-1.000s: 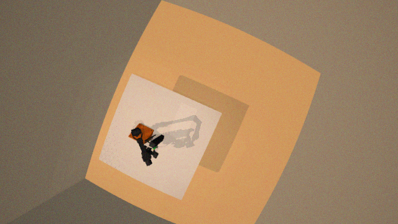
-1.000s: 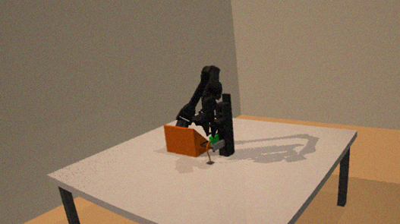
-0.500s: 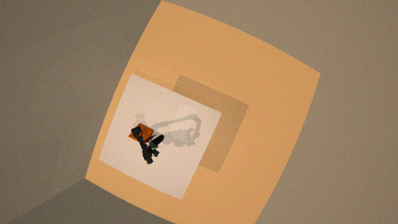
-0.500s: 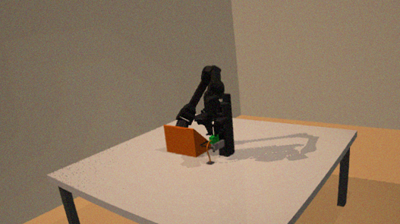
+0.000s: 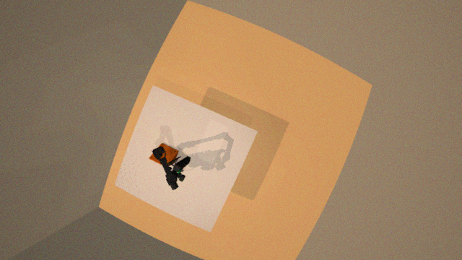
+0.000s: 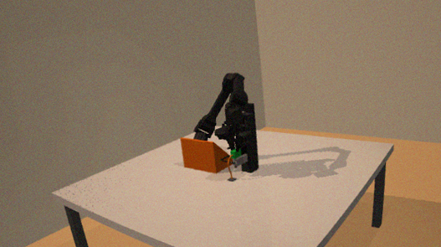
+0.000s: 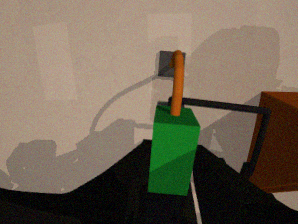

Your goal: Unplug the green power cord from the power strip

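Now: gripper tip 2 cm to the right of the green plug.
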